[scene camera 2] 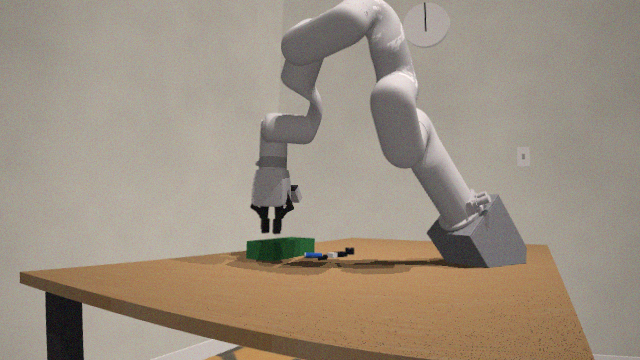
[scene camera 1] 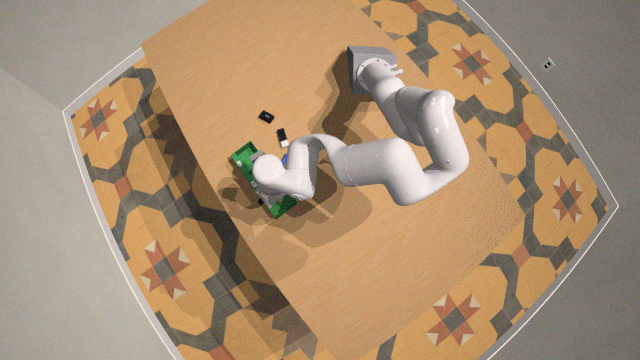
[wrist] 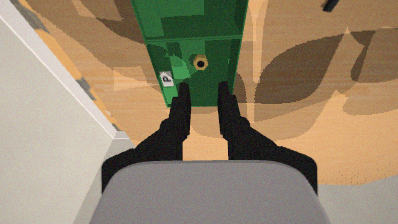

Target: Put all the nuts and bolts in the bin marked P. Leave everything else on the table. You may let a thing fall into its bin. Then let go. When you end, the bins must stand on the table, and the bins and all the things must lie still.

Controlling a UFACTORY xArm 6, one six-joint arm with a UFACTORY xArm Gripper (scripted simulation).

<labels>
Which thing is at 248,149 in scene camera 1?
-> A green bin.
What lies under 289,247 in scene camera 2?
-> A green bin.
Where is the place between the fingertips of my gripper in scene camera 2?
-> At 270,233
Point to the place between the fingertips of my gripper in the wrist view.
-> At 203,93
</labels>
